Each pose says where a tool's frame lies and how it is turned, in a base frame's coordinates. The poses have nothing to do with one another.
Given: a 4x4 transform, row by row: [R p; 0 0 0 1], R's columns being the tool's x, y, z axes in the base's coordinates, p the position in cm. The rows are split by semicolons.
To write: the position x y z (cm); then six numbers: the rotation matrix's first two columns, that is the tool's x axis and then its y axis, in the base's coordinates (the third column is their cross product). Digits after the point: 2 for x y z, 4 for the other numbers.
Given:
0.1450 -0.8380 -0.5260 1.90; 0.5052 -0.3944 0.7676 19.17; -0.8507 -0.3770 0.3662 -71.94; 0 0 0 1
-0.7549 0.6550 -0.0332 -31.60; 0.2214 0.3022 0.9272 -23.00; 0.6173 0.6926 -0.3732 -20.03; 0 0 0 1
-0.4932 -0.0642 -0.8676 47.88; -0.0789 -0.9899 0.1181 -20.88; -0.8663 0.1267 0.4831 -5.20; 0 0 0 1
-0.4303 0.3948 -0.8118 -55.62; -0.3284 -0.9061 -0.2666 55.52; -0.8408 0.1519 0.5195 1.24; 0 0 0 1
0.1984 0.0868 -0.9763 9.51; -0.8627 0.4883 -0.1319 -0.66; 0.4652 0.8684 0.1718 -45.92; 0 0 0 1
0.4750 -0.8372 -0.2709 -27.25; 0.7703 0.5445 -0.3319 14.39; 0.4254 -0.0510 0.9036 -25.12; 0 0 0 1
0.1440 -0.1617 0.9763 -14.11; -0.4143 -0.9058 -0.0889 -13.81; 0.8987 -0.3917 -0.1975 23.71; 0 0 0 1
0.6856 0.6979 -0.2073 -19.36; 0.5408 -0.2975 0.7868 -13.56; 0.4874 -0.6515 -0.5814 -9.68; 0 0 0 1
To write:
1.90 19.17 -71.94 0.1450 0.5052 -0.8507 -0.8380 -0.3944 -0.3770
-31.60 -23.00 -20.03 -0.7549 0.2214 0.6173 0.6550 0.3022 0.6926
47.88 -20.88 -5.20 -0.4932 -0.0789 -0.8663 -0.0642 -0.9899 0.1267
-55.62 55.52 1.24 -0.4303 -0.3284 -0.8408 0.3948 -0.9061 0.1519
9.51 -0.66 -45.92 0.1984 -0.8627 0.4652 0.0868 0.4883 0.8684
-27.25 14.39 -25.12 0.4750 0.7703 0.4254 -0.8372 0.5445 -0.0510
-14.11 -13.81 23.71 0.1440 -0.4143 0.8987 -0.1617 -0.9058 -0.3917
-19.36 -13.56 -9.68 0.6856 0.5408 0.4874 0.6979 -0.2975 -0.6515

